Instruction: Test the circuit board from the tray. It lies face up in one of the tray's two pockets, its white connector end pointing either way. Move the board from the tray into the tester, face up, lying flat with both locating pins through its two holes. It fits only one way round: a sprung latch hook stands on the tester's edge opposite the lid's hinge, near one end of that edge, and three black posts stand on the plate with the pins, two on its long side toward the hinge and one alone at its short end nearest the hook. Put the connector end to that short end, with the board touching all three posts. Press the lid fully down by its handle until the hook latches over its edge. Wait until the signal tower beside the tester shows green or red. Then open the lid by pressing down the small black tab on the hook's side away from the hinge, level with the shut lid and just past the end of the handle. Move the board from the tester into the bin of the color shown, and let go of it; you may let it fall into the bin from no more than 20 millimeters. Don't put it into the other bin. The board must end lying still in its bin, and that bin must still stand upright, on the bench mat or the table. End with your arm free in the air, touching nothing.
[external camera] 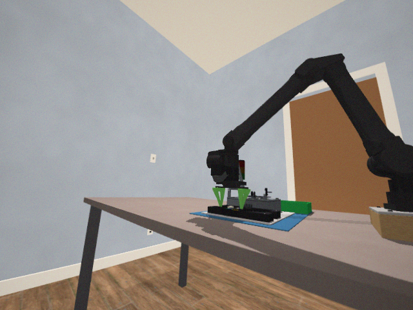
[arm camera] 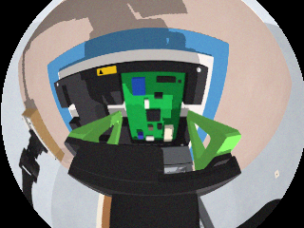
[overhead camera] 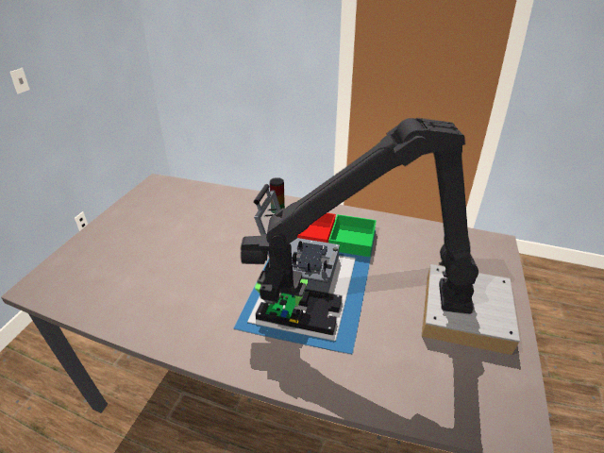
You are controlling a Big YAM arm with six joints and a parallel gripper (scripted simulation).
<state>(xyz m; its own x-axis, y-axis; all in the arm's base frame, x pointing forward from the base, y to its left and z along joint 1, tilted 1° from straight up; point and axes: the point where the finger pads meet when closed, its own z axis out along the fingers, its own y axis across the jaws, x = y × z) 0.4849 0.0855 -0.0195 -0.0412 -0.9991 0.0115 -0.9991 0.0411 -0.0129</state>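
Right now the green circuit board is 10 mm below my hand. Round my hand: red bin: 370 mm to the right, 20 mm below, 10 mm behind; then tester plate: 160 mm to the right, 40 mm behind, 40 mm above; then tester lid: 170 mm to the right, 150 mm above, 80 mm ahead.
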